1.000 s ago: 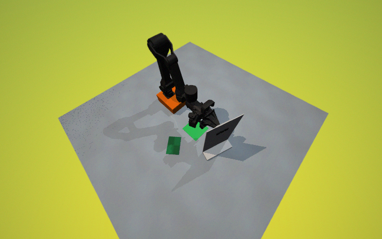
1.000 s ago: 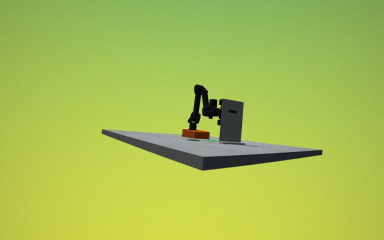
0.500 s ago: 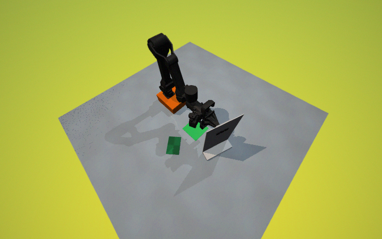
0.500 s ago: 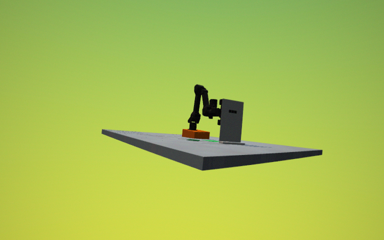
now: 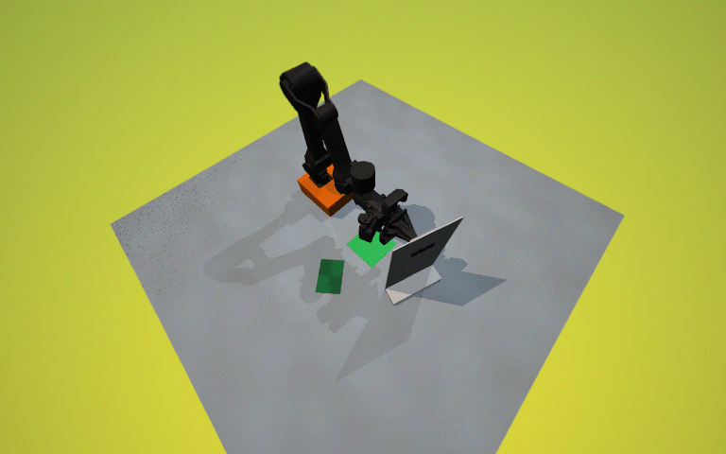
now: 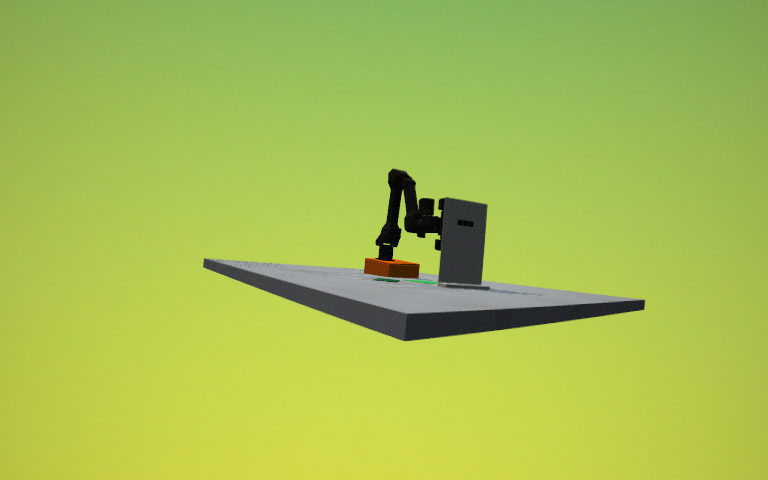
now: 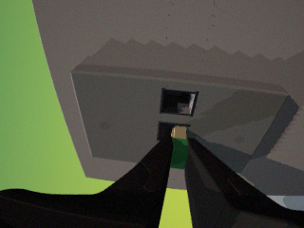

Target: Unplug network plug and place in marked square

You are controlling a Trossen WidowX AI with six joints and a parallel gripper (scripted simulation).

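My gripper tip is now 140 mm past the green marked square, 10 mm to the left of it and 210 mm above it. The rest, counted from my gripper tip: darker green rectangle: 150 mm behind, 180 mm to the right, 210 mm below; then network plug: 10 mm ahead; then grey panel: 30 mm ahead, 10 mm to the right, 80 mm below.
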